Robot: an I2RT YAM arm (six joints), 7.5 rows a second.
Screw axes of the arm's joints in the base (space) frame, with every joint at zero. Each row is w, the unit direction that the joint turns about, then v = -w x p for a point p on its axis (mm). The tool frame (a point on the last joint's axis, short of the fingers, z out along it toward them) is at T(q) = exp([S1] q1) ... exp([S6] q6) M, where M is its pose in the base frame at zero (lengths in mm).
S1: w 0 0 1 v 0 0 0
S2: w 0 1 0 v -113.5 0 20
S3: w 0 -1 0 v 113.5 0 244
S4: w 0 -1 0 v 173.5 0 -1
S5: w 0 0 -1 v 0 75 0
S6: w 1 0 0 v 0 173.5 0
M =
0 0 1 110.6
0 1 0 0
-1 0 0 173.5
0 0 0 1
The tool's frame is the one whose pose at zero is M.
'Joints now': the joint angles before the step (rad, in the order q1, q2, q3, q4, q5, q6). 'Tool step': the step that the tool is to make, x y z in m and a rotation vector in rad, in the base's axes. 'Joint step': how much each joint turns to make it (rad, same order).
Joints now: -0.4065 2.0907 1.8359 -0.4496 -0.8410 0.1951
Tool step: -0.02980 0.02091 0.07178 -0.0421 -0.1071 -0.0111
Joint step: 0.0180 -0.1694 -0.0001 -0.0331 0.0218 0.0287
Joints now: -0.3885 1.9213 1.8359 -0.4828 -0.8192 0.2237
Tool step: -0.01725 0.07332 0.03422 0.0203 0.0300 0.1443
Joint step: 0.1518 -0.1114 -0.0001 -0.1327 0.0007 0.0183
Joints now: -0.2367 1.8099 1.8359 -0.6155 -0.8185 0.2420
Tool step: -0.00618 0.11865 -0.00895 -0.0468 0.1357 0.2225
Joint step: 0.2991 -0.0099 -0.0008 -0.1400 0.0958 0.0001
